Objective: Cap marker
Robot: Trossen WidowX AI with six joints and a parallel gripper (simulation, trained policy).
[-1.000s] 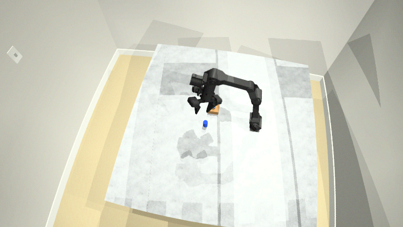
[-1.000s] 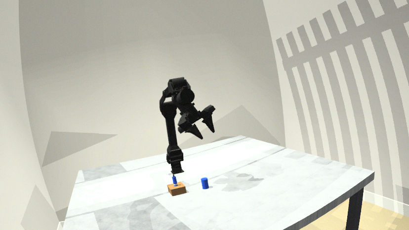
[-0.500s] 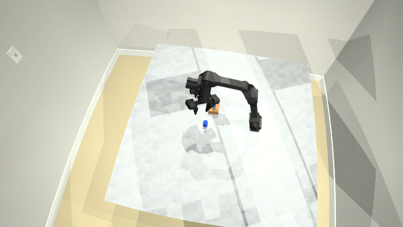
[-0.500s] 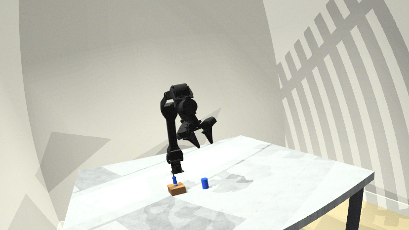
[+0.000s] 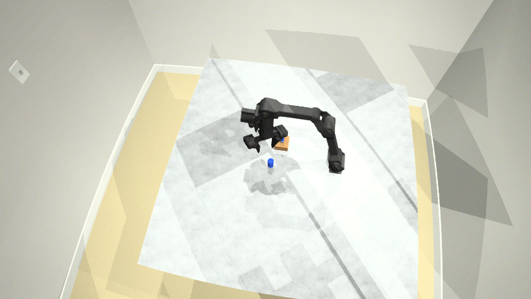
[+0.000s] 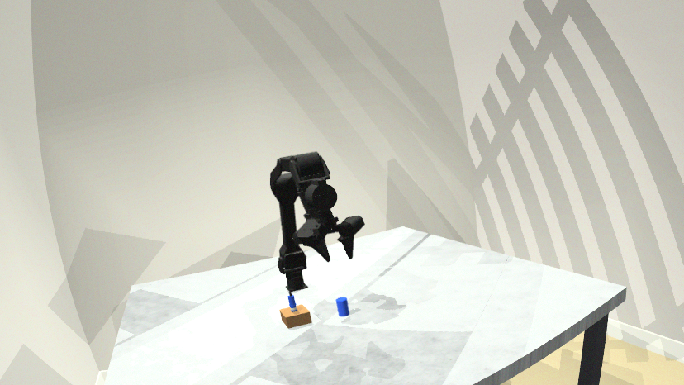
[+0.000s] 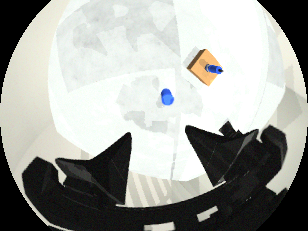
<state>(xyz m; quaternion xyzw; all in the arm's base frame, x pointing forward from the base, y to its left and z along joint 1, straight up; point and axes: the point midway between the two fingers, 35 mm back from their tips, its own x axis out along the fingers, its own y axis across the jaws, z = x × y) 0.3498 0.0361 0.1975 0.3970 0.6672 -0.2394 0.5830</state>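
Now: gripper tip 140 mm above the blue cap, 20 mm past it and 10 mm to the left of it. The rest, counted from my gripper tip: holder block (150 mm below, 130 mm to the right, 60 mm behind).
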